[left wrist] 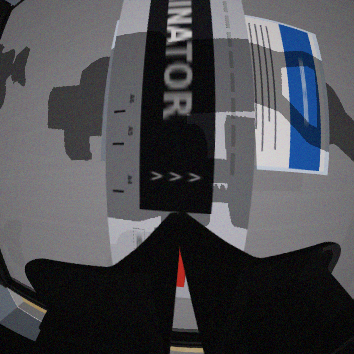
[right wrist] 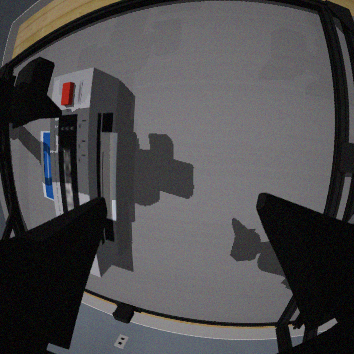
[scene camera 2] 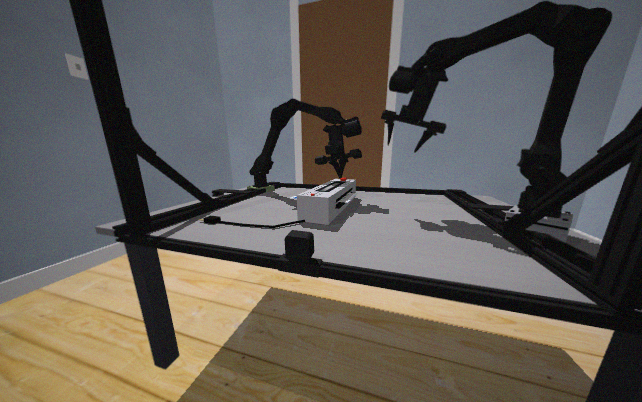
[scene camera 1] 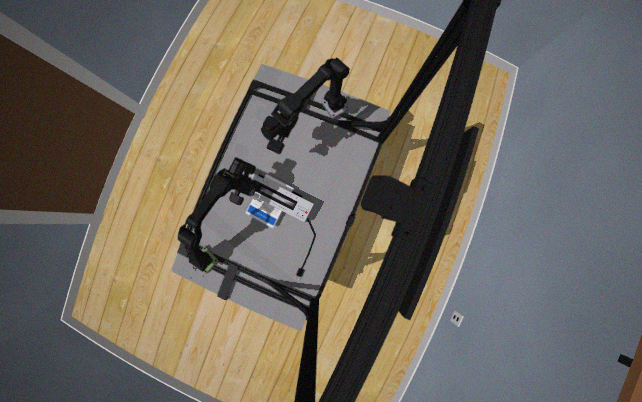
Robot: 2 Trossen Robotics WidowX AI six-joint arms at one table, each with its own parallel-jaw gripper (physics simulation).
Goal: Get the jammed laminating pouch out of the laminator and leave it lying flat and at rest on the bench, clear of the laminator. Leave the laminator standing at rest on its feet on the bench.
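Places are measured from the left arm's base along level axes (x ahead, y left, z up), in centimetres.
Pixels of known places: left gripper, fingertip midpoint: (left wrist: pixel 177 219) (right wrist: pixel 60 113) (scene camera 2: pixel 340 178); right gripper, fingertip midpoint: (right wrist: pixel 183 203) (scene camera 2: pixel 401 148) (scene camera 1: pixel 280 141); left arm's base, origin of the base link: (scene camera 2: pixel 260 186) (scene camera 1: pixel 204 260); right arm's base, origin of the base link: (scene camera 2: pixel 539 212) (scene camera 1: pixel 335 104).
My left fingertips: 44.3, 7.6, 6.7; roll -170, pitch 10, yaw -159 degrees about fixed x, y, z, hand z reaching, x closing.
Ahead of a thing's pixels: the offset from my left fingertips to its top centre, as dx, dy, dz. "spot": to the spot under its first point. Level surfaces: height alone.
The white laminator (scene camera 1: pixel 302 209) (scene camera 2: pixel 314 207) (left wrist: pixel 122 167) (right wrist: pixel 86 150) stands upright on the grey bench @[dz -9.3] (scene camera 1: pixel 345 165) (scene camera 2: pixel 390 250). The blue-and-white pouch @[spot: -6.4, -14.8, -5.4] (scene camera 1: pixel 265 216) (left wrist: pixel 303 100) (right wrist: pixel 47 150) sticks out of one long side; its inner part is hidden. A pale sheet edge shows at the opposite slot in the right wrist view. My left gripper (scene camera 1: pixel 251 189) (scene camera 2: pixel 340 176) (left wrist: pixel 177 219) is shut and empty, pointing down at the laminator's red-button end; whether it touches is unclear. The red button shows partly between its fingers. My right gripper (scene camera 2: pixel 403 148) (right wrist: pixel 183 203) is open and empty, high above the bench.
A black cord @[spot: -1.7, -40.9, -8.6] (scene camera 1: pixel 311 247) (scene camera 2: pixel 250 225) runs from the laminator's other end to a plug @[-14.6, -45.6, -7.8] (scene camera 1: pixel 300 272) (scene camera 2: pixel 212 219) on the bench. Black frame rails (scene camera 1: pixel 350 220) (scene camera 2: pixel 400 282) edge the bench, with a small black block (scene camera 2: pixel 299 245) on the near rail.
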